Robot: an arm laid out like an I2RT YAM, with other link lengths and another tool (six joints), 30 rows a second.
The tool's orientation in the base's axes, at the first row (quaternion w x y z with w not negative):
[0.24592, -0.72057, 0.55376, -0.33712]
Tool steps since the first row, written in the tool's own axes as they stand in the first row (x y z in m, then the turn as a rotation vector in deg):
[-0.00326, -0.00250, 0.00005, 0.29, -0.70, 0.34]
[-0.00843, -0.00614, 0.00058, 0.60, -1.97, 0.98]
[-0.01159, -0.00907, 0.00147, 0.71, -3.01, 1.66]
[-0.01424, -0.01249, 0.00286, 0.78, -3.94, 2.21]
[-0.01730, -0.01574, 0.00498, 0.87, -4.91, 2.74]
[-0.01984, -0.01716, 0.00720, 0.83, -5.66, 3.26]
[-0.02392, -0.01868, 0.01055, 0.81, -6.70, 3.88]
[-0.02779, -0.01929, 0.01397, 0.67, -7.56, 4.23]
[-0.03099, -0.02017, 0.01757, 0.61, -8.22, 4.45]
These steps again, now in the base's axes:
[0.00110, 0.00381, 0.00109, 0.75, -0.10, 0.35]
[0.00298, 0.00975, 0.00229, 2.08, -0.07, 0.92]
[0.00500, 0.01355, 0.00317, 3.27, 0.08, 1.26]
[0.00780, 0.01699, 0.00419, 4.29, 0.25, 1.59]
[0.01097, 0.02076, 0.00452, 5.32, 0.41, 1.97]
[0.01315, 0.02355, 0.00356, 6.18, 0.64, 2.17]
[0.01600, 0.02782, 0.00161, 7.31, 0.93, 2.52]
[0.01836, 0.03165, -0.00100, 8.09, 1.28, 2.89]
[0.02113, 0.03490, -0.00339, 8.67, 1.51, 3.21]

